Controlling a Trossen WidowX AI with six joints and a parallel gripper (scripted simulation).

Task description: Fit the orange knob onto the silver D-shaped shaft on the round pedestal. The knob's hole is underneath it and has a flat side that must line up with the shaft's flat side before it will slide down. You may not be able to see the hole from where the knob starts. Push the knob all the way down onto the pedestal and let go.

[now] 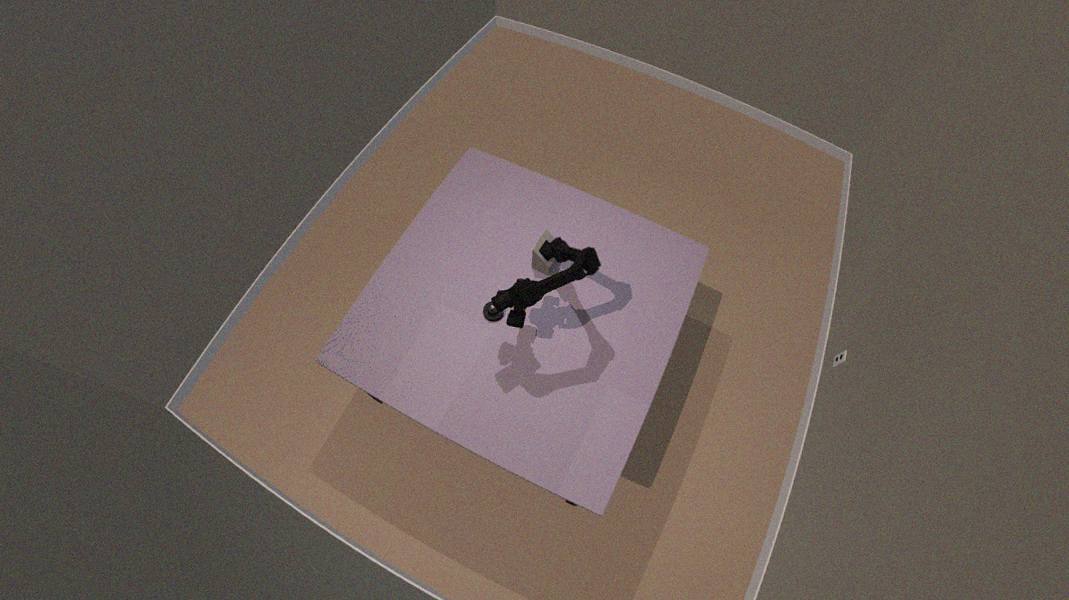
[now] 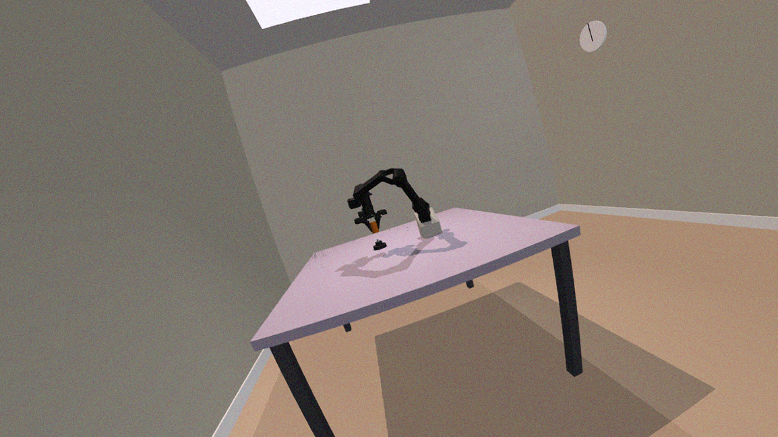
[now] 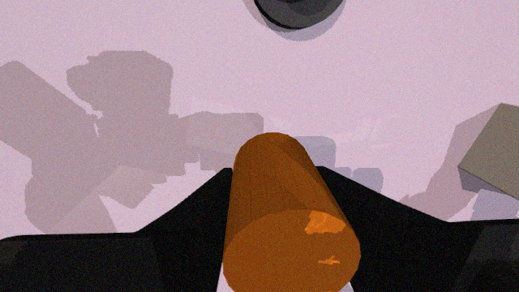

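My gripper tip is 1 cm short of the dark round pedestal, 12 cm to the left of it and 10 cm above it. Also, from my gripper tip: orange knob (3 cm above).
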